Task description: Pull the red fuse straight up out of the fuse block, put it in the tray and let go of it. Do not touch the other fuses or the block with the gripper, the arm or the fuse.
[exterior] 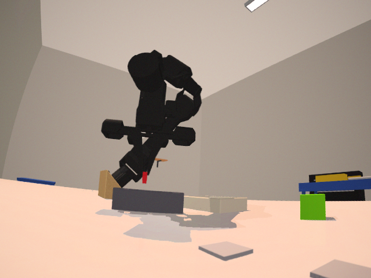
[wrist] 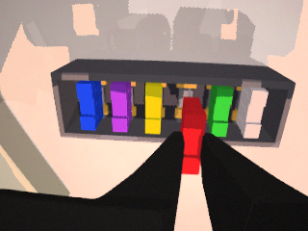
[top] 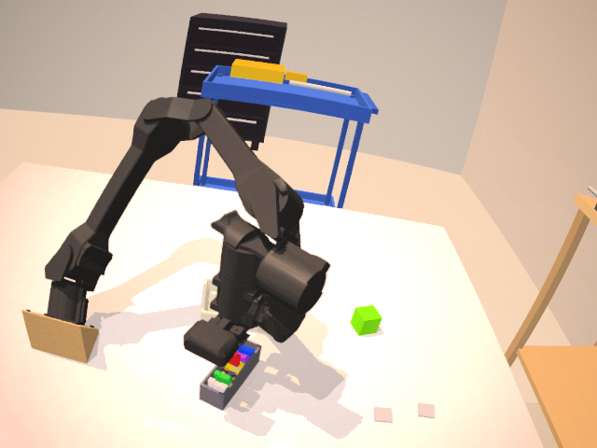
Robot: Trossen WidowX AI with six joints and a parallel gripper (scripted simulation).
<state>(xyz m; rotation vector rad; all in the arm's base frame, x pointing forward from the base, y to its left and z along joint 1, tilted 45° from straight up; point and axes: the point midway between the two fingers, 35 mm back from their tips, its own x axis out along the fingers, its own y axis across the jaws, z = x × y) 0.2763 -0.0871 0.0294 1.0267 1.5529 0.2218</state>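
The yellow fuse is 1 cm ahead of my gripper tip, 2 cm to the left of it and 5 cm below it. The rest, counted from my gripper tip: red fuse: 1 cm below; purple fuse: 2 cm ahead, 3 cm to the left, 5 cm below; green fuse: 1 cm behind, 2 cm to the right, 5 cm below.
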